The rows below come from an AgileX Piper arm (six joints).
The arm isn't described. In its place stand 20 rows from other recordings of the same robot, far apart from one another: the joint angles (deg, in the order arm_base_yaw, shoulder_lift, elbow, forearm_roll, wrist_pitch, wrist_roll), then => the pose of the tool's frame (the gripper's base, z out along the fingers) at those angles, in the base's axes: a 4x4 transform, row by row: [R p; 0 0 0 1], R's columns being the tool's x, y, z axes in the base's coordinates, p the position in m.
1.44, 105.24, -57.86, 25.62, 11.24, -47.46 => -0.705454, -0.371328, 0.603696, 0.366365; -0.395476, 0.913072, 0.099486, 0.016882; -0.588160, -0.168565, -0.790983, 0.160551; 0, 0, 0, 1
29.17, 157.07, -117.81, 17.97, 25.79, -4.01 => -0.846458, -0.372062, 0.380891, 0.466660; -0.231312, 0.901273, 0.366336, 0.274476; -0.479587, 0.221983, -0.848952, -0.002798; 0, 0, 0, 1
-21.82, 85.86, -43.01, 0.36, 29.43, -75.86 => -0.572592, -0.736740, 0.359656, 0.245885; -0.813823, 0.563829, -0.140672, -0.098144; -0.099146, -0.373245, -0.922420, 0.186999; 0, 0, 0, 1
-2.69, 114.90, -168.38, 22.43, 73.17, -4.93 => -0.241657, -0.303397, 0.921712, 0.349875; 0.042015, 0.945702, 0.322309, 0.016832; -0.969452, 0.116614, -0.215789, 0.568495; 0, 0, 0, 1
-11.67, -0.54, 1.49, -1.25, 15.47, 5.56 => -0.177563, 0.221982, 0.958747, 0.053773; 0.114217, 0.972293, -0.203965, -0.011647; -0.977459, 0.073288, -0.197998, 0.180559; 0, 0, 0, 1
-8.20, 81.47, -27.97, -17.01, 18.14, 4.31 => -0.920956, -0.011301, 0.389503, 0.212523; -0.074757, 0.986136, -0.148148, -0.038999; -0.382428, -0.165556, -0.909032, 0.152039; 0, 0, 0, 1
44.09, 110.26, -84.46, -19.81, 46.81, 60.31 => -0.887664, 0.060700, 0.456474, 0.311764; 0.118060, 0.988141, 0.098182, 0.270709; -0.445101, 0.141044, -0.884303, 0.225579; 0, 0, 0, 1
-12.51, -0.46, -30.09, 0.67, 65.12, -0.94 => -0.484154, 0.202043, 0.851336, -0.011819; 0.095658, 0.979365, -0.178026, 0.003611; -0.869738, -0.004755, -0.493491, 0.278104; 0, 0, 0, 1
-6.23, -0.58, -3.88, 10.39, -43.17, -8.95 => 0.780530, 0.201163, 0.591867, 0.015043; -0.108434, 0.976024, -0.188731, -0.012937; -0.615642, 0.083132, 0.783629, 0.292949; 0, 0, 0, 1
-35.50, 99.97, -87.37, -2.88, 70.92, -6.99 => -0.871253, 0.472037, 0.134534, 0.287723; 0.452140, 0.878501, -0.154288, -0.210539; -0.191019, -0.073596, -0.978824, 0.293990; 0, 0, 0, 1
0.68, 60.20, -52.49, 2.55, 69.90, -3.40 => -0.952151, -0.066335, 0.298341, 0.171812; -0.055289, 0.997441, 0.045325, 0.005842; -0.300585, 0.026662, -0.953382, 0.310580; 0, 0, 0, 1
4.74, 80.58, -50.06, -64.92, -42.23, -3.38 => 0.549165, -0.392255, 0.737939, 0.294000; -0.651313, 0.352398, 0.672017, 0.079963; -0.523650, -0.849677, -0.061956, 0.314071; 0, 0, 0, 1
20.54, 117.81, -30.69, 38.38, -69.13, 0.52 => -0.214007, 0.302830, 0.928706, 0.292443; 0.163605, 0.948415, -0.271556, 0.053196; -0.963034, 0.093826, -0.252512, 0.086418; 0, 0, 0, 1
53.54, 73.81, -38.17, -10.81, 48.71, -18.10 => -0.194065, -0.954324, 0.227167, 0.130779; -0.974118, 0.214827, 0.070308, 0.155417; -0.115898, -0.207644, -0.971314, 0.207688; 0, 0, 0, 1
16.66, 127.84, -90.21, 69.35, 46.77, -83.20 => -0.485776, -0.844794, 0.224377, 0.429263; -0.431678, 0.455078, 0.778818, 0.193221; -0.760050, 0.281472, -0.585745, 0.152321; 0, 0, 0, 1
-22.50, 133.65, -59.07, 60.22, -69.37, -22.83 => -0.119124, 0.971450, 0.205168, 0.324423; 0.145826, 0.221517, -0.964192, -0.214388; -0.982112, -0.084940, -0.168050, 0.058060; 0, 0, 0, 1
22.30, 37.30, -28.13, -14.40, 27.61, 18.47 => -0.502869, -0.237185, 0.831183, 0.122308; -0.100496, 0.971136, 0.216321, 0.038826; -0.858500, 0.025250, -0.512191, 0.281918; 0, 0, 0, 1
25.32, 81.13, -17.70, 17.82, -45.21, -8.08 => -0.246141, -0.208120, 0.946626, 0.216857; -0.028344, 0.977802, 0.207605, 0.080736; -0.968819, 0.024269, -0.246576, 0.183401; 0, 0, 0, 1
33.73, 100.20, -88.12, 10.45, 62.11, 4.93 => -0.866026, -0.454725, 0.207903, 0.301321; -0.374964, 0.865716, 0.331570, 0.218725; -0.330758, 0.209192, -0.920238, 0.301253; 0, 0, 0, 1
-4.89, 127.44, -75.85, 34.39, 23.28, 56.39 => -0.029947, 0.910749, 0.411873, 0.426679; 0.980575, -0.053144, 0.188810, -0.016116; 0.193847, 0.409527, -0.891466, 0.075562; 0, 0, 0, 1
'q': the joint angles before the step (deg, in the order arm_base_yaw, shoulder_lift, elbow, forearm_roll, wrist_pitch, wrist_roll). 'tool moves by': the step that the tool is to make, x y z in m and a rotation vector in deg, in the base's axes. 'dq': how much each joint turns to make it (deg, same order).
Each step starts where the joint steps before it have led.
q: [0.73, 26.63, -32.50, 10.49, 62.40, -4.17]
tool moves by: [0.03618, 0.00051, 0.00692, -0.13, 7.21, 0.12]
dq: [-0.01, 11.98, -4.56, 0.07, -0.18, -0.19]
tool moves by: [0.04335, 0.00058, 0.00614, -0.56, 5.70, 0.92]
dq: [0.01, 12.40, -6.26, 0.04, -0.26, -1.11]
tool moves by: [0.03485, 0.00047, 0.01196, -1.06, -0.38, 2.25]
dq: [0.00, 7.86, -6.51, 0.15, -1.28, -2.81]
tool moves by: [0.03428, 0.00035, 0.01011, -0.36, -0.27, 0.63]
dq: [0.00, 7.27, -6.78, 0.01, -0.63, -0.84]
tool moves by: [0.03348, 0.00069, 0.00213, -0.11, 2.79, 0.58]
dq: [0.00, 7.74, -6.79, 0.00, 1.91, -0.25]
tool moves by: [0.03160, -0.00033, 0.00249, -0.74, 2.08, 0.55]
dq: [0.00, 7.02, -7.24, -0.73, 2.36, -0.07]
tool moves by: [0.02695, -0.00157, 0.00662, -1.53, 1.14, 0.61]
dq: [0.00, 5.81, -7.72, -1.56, 3.11, 0.00]
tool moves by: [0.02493, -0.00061, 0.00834, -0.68, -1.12, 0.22]
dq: [0.00, 4.83, -7.29, -0.70, 1.36, -0.01]
